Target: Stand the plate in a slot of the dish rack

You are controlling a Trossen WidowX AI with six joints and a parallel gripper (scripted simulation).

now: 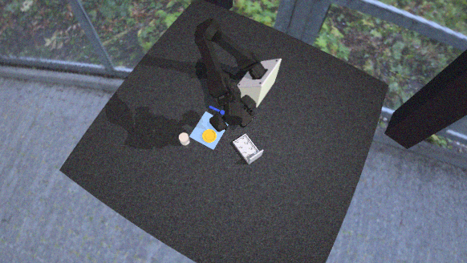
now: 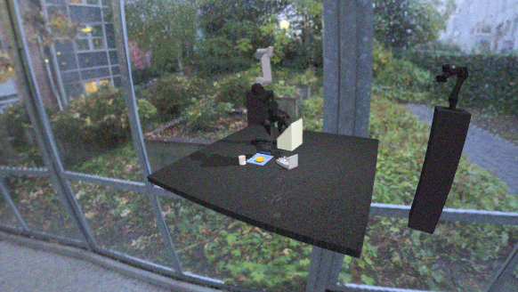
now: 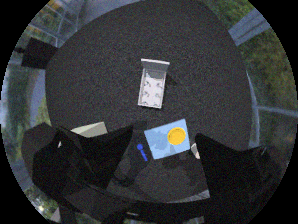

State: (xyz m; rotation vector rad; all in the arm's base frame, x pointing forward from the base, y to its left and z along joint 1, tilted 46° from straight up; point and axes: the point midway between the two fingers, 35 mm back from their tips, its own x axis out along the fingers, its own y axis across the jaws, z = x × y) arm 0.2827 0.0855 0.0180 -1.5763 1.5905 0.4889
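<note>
The yellow plate is 170 mm below my gripper tip, 90 mm to the right of it and 50 mm ahead of it. Round my gripper tip: white cylinder 180 mm to the right, 160 mm below, 130 mm ahead; light blue mat 190 mm below, 120 mm to the right, 20 mm ahead; dish rack 170 mm below, 80 mm to the left.
</note>
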